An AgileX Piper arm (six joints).
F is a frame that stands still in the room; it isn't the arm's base.
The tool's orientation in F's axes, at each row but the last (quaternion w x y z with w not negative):
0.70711, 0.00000, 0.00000, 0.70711
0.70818, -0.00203, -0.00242, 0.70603
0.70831, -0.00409, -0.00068, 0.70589
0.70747, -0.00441, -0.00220, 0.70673
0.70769, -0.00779, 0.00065, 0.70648
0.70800, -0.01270, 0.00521, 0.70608
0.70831, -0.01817, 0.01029, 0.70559
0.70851, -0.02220, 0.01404, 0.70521
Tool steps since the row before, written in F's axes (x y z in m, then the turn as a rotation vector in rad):
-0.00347, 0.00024, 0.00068, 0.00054, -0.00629, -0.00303
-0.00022, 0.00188, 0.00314, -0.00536, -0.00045, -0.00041
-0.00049, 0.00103, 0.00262, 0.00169, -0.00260, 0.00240
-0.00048, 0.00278, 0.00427, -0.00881, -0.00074, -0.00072
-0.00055, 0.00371, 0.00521, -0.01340, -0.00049, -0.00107
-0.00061, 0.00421, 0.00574, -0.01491, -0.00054, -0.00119
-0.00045, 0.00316, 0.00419, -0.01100, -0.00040, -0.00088
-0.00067, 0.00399, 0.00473, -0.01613, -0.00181, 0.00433
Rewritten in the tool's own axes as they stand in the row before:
0.00024, 0.00347, 0.00068, -0.00629, -0.00054, -0.00303
0.00188, 0.00021, 0.00314, -0.00047, 0.00536, -0.00038
0.00102, 0.00048, 0.00263, -0.00261, -0.00172, 0.00238
0.00277, 0.00044, 0.00428, -0.00075, 0.00882, -0.00064
0.00365, 0.00050, 0.00526, -0.00050, 0.01341, -0.00094
0.00406, 0.00056, 0.00585, -0.00055, 0.01492, -0.00105
0.00299, 0.00041, 0.00432, -0.00041, 0.01101, -0.00077
0.00374, 0.00063, 0.00494, -0.00211, 0.01607, 0.00442

